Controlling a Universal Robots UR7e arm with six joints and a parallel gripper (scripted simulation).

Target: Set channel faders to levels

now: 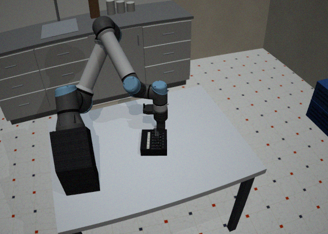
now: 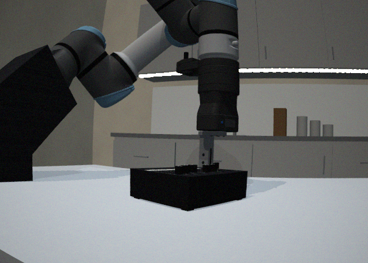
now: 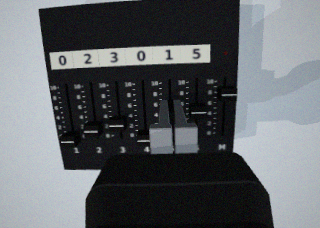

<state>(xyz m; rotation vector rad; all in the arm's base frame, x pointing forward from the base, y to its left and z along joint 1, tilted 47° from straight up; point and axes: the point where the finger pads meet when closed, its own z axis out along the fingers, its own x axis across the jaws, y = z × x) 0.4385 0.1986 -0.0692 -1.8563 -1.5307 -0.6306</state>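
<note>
My hand is 2 cm to the right of the channel 6 cap and 1 cm above it. The rest, counted from my hand: channel 3 cap: 4 cm to the right, 1 cm below; channel 4 cap: 3 cm to the right, 2 cm ahead, 1 cm below; master fader cap: 5 cm to the left, 1 cm below, 1 cm behind.
</note>
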